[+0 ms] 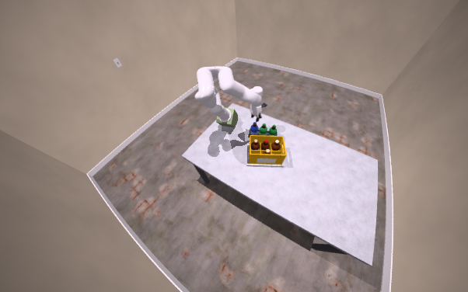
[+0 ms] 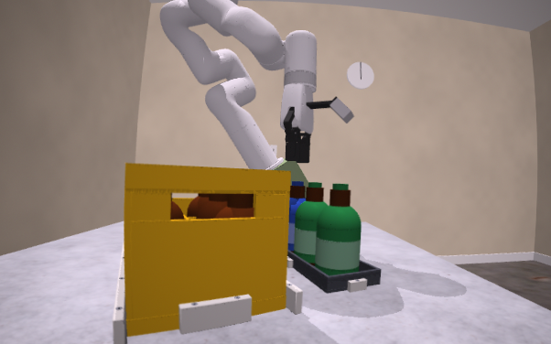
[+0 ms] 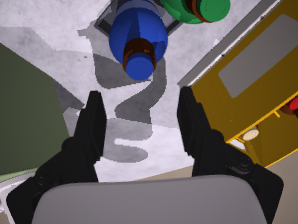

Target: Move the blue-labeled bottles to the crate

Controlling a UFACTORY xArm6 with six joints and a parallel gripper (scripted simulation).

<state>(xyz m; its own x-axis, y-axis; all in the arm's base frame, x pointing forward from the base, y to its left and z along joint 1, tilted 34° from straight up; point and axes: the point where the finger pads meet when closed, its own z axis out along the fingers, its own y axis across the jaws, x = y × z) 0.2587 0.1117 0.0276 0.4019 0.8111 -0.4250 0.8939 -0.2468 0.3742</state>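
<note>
Right now my hand is 14 cm above the blue-labeled bottle. Also, from my hand: dark tray: 21 cm below, 8 cm ahead, 3 cm to the left; yellow crate: 20 cm ahead, 17 cm to the right, 14 cm below.
</note>
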